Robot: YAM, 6 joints.
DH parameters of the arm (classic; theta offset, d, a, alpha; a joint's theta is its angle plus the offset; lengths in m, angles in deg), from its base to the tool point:
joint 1: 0 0.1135 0.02 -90
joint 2: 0 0 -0.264 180
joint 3: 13.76 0 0.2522 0
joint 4: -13.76 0 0.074 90
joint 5: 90 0 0 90
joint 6: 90 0.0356 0 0
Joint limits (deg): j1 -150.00..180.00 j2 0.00..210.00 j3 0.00..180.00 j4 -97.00..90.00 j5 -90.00..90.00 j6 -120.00..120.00
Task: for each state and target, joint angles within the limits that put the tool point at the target. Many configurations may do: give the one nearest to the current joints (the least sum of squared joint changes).
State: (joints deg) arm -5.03 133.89 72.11 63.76 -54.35 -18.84
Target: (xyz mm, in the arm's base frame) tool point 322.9 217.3 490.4
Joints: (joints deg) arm 29.75 106.05 101.33 65.84 -52.94 -18.84
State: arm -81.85 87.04 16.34 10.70 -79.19 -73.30
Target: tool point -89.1 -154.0 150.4
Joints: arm -131.52 66.95 15.48 9.83 -83.72 -73.30
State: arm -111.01 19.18 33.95 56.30 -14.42 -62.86
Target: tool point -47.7 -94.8 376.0
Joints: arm -120.47 29.13 26.80 52.80 -11.27 -62.86
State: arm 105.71 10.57 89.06 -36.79 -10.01 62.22
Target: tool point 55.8 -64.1 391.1
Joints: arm 130.82 1.09 65.32 -50.57 0.51 62.22
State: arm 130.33 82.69 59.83 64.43 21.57 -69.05
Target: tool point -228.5 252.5 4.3
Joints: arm 134.19 130.70 41.32 52.12 19.93 -69.05
